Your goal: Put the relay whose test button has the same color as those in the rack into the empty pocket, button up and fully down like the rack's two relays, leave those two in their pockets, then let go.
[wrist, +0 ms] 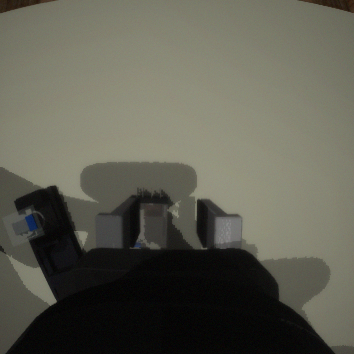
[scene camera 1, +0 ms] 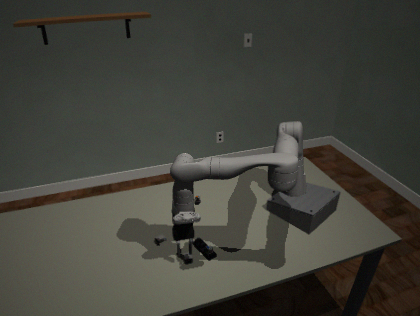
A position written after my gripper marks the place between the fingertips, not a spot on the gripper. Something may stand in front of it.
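Observation:
Wrist view: my gripper point(wrist: 167, 215) visible, together with a black rack point(wrist: 57, 251).

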